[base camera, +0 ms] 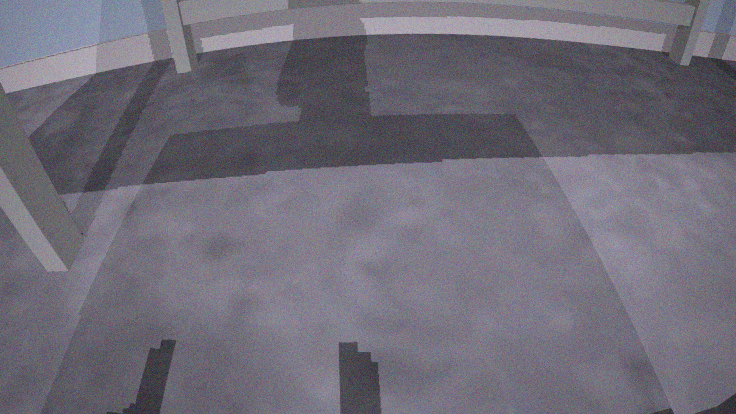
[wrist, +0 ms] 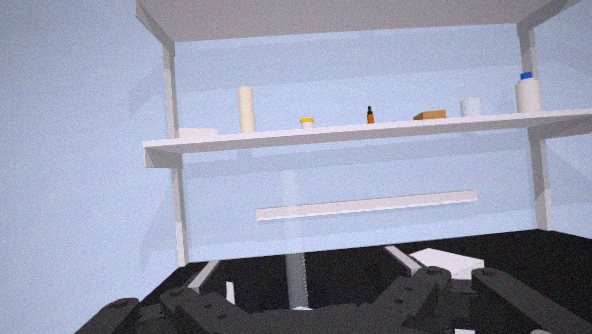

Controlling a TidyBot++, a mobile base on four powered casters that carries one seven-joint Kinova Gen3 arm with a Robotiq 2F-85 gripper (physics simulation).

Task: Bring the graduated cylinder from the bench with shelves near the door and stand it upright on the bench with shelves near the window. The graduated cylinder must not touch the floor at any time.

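Places are measured from the arm's base along level axes (x left, y ahead, z down), in millimetres.
Pixels of known places: gripper, fingertip midpoint: (wrist: pixel 303 271).
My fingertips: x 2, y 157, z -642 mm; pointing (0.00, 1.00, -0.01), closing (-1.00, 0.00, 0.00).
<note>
Ahead of a thing's pixels: the offset from my fingertips to its middle. "pt": to the spot under its first point. Level surfaces: height alone.
The graduated cylinder {dx +9, dy +468, dz +109 mm} (wrist: pixel 295 278) is a clear, thin tube with a scale. It stands upright on the black bench top {dz +277 mm} (wrist: pixel 345 275), seen in the wrist view only. Its upper part shows faintly against the blue wall, and its base is partly hidden behind the gripper body. My gripper (wrist: pixel 303 271) is open, with one finger on each side of the cylinder's lower part. I see a gap between the cylinder and each finger pad. The base camera view shows only floor and bench legs.
A white block {dx -274, dy +398, dz +212 mm} (wrist: pixel 447 260) lies right of the gripper and a small white piece {dx +244, dy +537, dz +248 mm} (wrist: pixel 229 292) lies left. The shelf {dz -161 mm} (wrist: pixel 323 135) above holds a cream tube {pt dx +137, dy +797, dz -279 mm} (wrist: pixel 246 109), a yellow-lidded jar {pt dx -66, dy +835, dz -221 mm} (wrist: pixel 306 123), an amber bottle {pt dx -304, dy +854, dz -236 mm} (wrist: pixel 370 115) and a brown box {pt dx -478, dy +766, dz -208 mm} (wrist: pixel 429 114). Bench legs (base camera: pixel 175 40) (base camera: pixel 30 188) stand ahead and to the left.
</note>
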